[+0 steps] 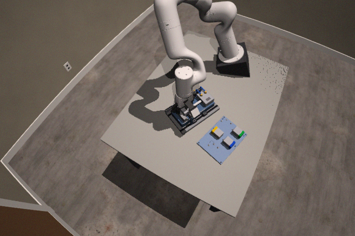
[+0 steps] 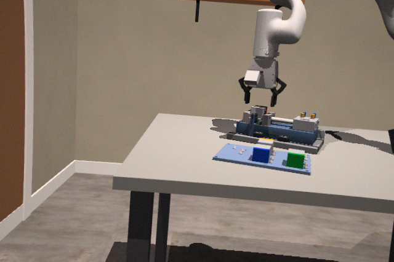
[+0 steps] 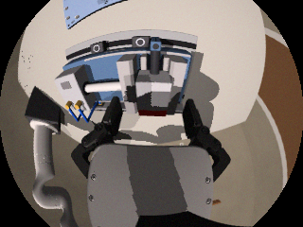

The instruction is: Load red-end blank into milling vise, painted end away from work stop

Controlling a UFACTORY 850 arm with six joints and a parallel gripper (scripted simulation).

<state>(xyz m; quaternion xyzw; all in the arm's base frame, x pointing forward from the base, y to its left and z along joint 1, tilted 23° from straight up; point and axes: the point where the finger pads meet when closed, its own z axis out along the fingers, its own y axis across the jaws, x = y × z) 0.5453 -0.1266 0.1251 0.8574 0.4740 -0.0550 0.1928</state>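
The red-ended blank lies 30 mm below my hand. The rest, counted from my hand: hose block (140 mm behind, 90 mm to the left, 50 mm below); milling vise (60 mm behind, 40 mm to the left, 90 mm below); fixed jaw (30 mm ahead, 20 mm to the right, 50 mm below).
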